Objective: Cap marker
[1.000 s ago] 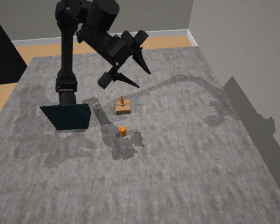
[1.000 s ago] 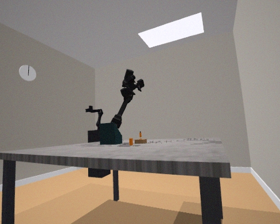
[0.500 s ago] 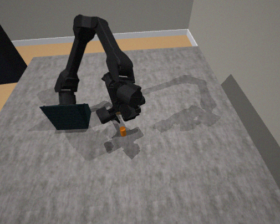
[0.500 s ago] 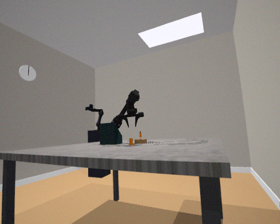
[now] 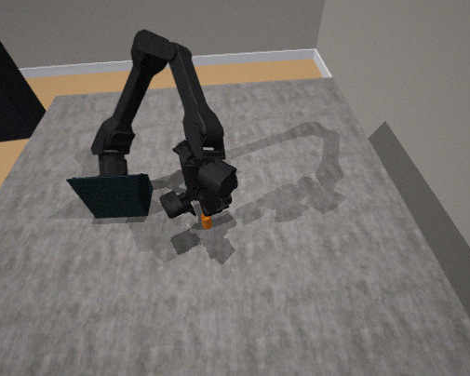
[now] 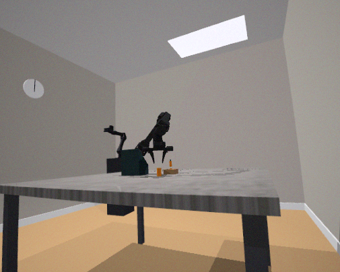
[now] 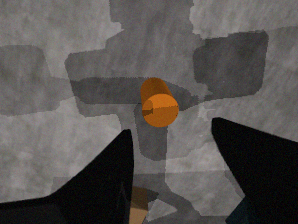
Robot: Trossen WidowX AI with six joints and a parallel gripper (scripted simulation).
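Right now the orange cap is 5 cm below my gripper tip. From my gripper tip the other things lie so: tan holder block 16 cm to the left, 6 cm below, 2 cm ahead.
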